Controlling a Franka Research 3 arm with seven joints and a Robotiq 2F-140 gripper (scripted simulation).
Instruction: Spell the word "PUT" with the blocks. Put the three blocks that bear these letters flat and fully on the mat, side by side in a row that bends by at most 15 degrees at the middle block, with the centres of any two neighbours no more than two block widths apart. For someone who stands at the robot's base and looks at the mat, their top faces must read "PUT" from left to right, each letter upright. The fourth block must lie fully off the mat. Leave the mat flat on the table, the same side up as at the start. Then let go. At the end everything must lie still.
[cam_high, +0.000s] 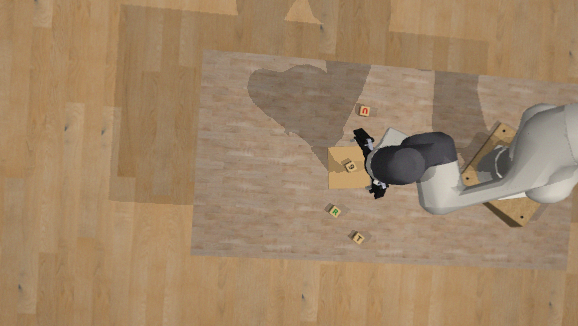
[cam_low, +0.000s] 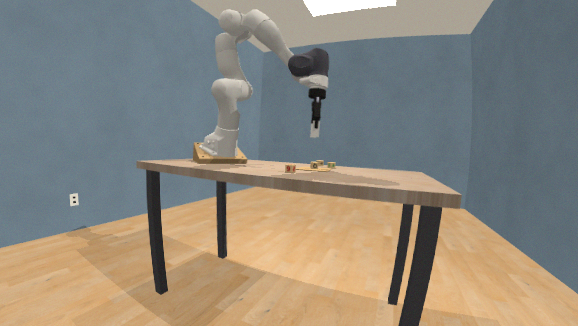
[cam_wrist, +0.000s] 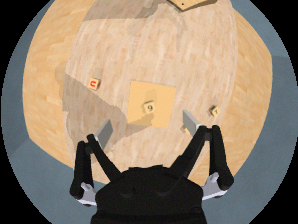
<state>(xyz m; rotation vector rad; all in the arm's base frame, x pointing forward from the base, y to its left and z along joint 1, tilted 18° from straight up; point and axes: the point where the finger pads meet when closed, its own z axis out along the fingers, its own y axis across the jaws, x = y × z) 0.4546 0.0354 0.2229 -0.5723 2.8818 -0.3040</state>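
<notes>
Right now the block marked 6 is 13 cm below my hand and 2 cm to the left of it. Also, from my hand: green P block 17 cm to the left, 14 cm below, 5 cm ahead; red U block 17 cm to the right, 14 cm below, 3 cm behind; tan mat 15 cm below, 2 cm to the left.
</notes>
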